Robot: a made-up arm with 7 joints. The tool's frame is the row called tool. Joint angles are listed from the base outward.
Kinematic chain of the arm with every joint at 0, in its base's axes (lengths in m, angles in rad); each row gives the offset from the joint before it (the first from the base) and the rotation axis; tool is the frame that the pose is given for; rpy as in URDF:
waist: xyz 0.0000 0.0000 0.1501 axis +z
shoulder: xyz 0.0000 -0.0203 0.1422 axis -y
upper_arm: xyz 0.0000 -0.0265 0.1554 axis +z
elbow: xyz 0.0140 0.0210 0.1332 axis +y
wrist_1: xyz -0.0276 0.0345 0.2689 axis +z
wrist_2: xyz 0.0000 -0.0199 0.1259 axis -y
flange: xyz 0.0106 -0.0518 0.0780 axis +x
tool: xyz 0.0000 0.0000 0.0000 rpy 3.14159 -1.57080 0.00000
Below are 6 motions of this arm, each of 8 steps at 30 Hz.
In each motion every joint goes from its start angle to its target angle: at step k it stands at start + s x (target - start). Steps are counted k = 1, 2, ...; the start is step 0. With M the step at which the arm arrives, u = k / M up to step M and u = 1 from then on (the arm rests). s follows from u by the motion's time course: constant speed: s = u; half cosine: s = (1 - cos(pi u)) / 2; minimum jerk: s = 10 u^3 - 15 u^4 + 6 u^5.
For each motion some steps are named. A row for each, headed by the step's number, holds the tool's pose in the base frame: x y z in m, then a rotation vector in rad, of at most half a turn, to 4 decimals.
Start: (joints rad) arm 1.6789 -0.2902 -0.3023 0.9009 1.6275 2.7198 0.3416
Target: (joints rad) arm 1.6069 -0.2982 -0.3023 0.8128 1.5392 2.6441 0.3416
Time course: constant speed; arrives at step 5
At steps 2, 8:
2: 0.0888 0.4160 0.6577 -0.7012 1.1537 -0.5510
8: 0.1103 0.4078 0.6761 -0.6381 1.0956 -0.5730

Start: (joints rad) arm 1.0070 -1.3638 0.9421 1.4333 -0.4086 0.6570 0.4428
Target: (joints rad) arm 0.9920 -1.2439 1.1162 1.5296 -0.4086 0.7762 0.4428
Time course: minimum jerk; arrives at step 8
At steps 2, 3, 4, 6, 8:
2: -0.0220 0.5890 0.1345 -2.1571 -1.7238 0.8986
3: -0.0312 0.5892 0.1538 -2.1136 -1.7237 0.8767
4: -0.0432 0.5884 0.1793 -2.0565 -1.7238 0.8484
6: -0.0645 0.5836 0.2240 -1.9552 -1.7246 0.8001
8: -0.0701 0.5817 0.2357 -1.9286 -1.7249 0.7878

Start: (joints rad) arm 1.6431 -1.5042 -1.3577 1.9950 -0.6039 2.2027 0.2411
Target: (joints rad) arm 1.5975 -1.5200 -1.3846 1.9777 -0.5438 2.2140 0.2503
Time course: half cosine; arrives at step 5
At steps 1, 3, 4, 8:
1: 0.4031 0.2913 0.1931 1.2569 1.8911 0.9500
3: 0.4122 0.2826 0.2000 1.2765 1.8478 0.9825
4: 0.4161 0.2786 0.2030 1.2845 1.8284 0.9969
8: 0.4176 0.2770 0.2042 1.2875 1.8211 1.0024

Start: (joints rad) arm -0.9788 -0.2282 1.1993 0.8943 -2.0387 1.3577 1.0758
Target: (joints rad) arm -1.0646 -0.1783 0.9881 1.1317 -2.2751 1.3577 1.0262
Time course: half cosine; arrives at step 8
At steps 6, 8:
6: 0.3829 0.0409 0.7870 1.2036 0.3992 1.6586
8: 0.3934 0.0297 0.7696 1.2066 0.4252 1.5736

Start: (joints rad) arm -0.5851 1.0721 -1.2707 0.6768 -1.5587 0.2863 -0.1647
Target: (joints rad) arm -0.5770 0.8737 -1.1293 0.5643 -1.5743 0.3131 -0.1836
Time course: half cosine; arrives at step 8
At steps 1, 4, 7, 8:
1: -0.6077 0.1064 0.7578 0.3969 -2.2419 -0.1096
4: -0.5580 0.1082 0.8184 0.3700 -2.1230 -0.1136
7: -0.5041 0.1078 0.8719 0.3501 -2.0055 -0.1111
8: -0.4995 0.1077 0.8760 0.3487 -1.9959 -0.1106

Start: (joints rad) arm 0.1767 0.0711 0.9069 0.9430 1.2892 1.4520 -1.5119
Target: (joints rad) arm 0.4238 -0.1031 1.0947 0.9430 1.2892 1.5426 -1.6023
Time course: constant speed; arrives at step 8
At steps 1, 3, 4, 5, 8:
1: 0.1701 0.2604 0.8192 -0.7868 -0.8525 -2.0069
3: 0.1602 0.2823 0.8081 -0.7763 -0.8565 -1.9182
4: 0.1542 0.2929 0.8026 -0.7712 -0.8584 -1.8738
5: 0.1475 0.3031 0.7972 -0.7663 -0.8604 -1.8294
8: 0.1239 0.3315 0.7813 -0.7525 -0.8663 -1.6961

